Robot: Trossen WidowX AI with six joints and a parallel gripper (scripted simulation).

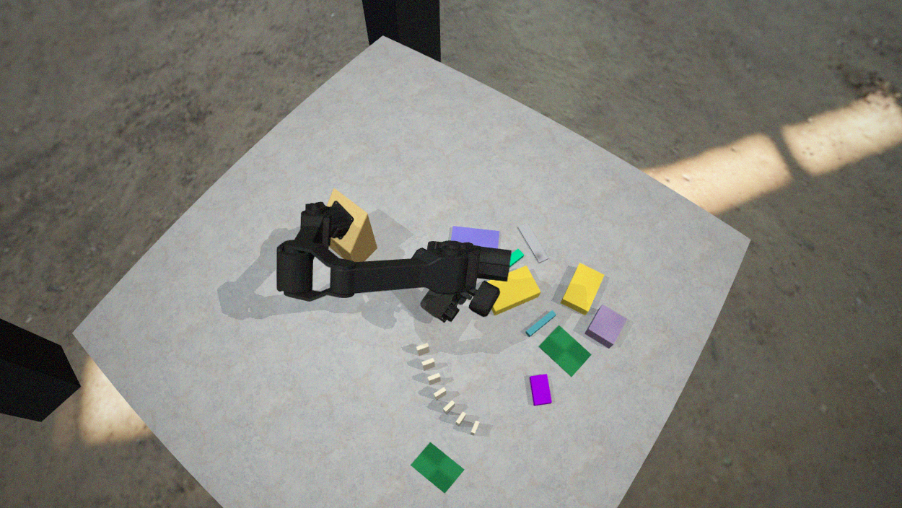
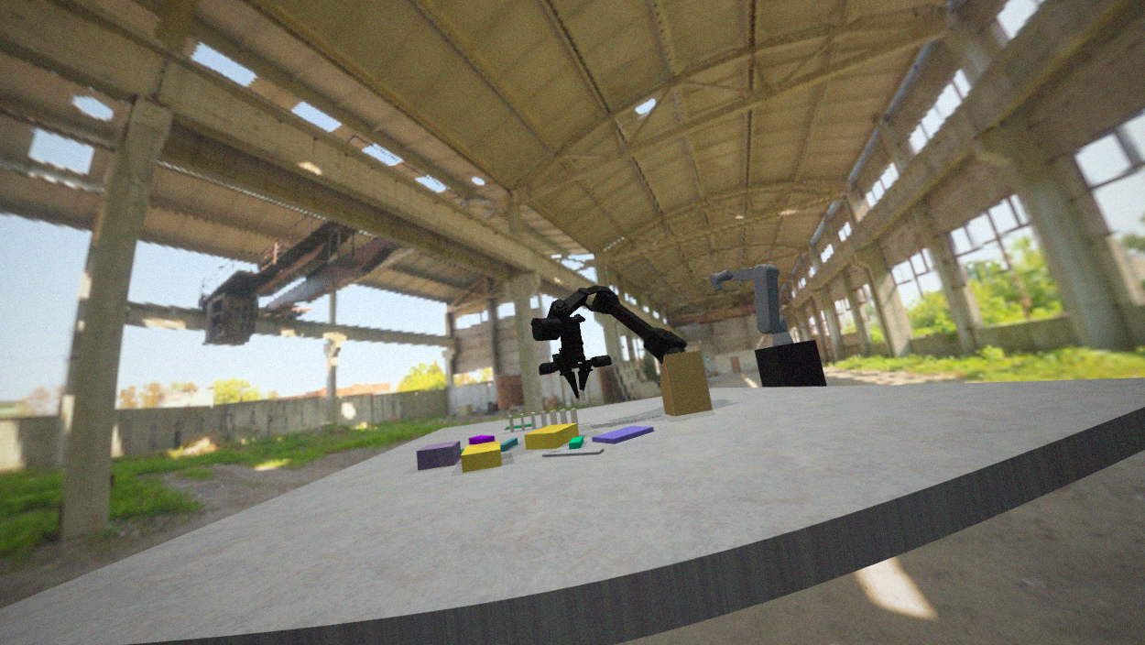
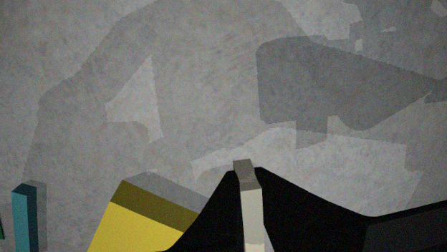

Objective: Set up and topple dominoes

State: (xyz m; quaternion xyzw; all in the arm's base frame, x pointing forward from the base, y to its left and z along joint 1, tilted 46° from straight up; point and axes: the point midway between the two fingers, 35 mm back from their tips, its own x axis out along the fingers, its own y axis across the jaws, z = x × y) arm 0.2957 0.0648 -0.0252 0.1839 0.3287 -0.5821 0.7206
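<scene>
Now: the purple slab 16 cm to the left of my gripper tip, 9 cm behind it and 8 cm below it. Also, from my gripper tip: grey strip: 26 cm to the left, 8 cm below, 2 cm ahead; then small green block: 19 cm to the left, 8 cm below, 1 cm ahead; then teal bar: 17 cm ahead, 12 cm to the left, 8 cm below.
</scene>
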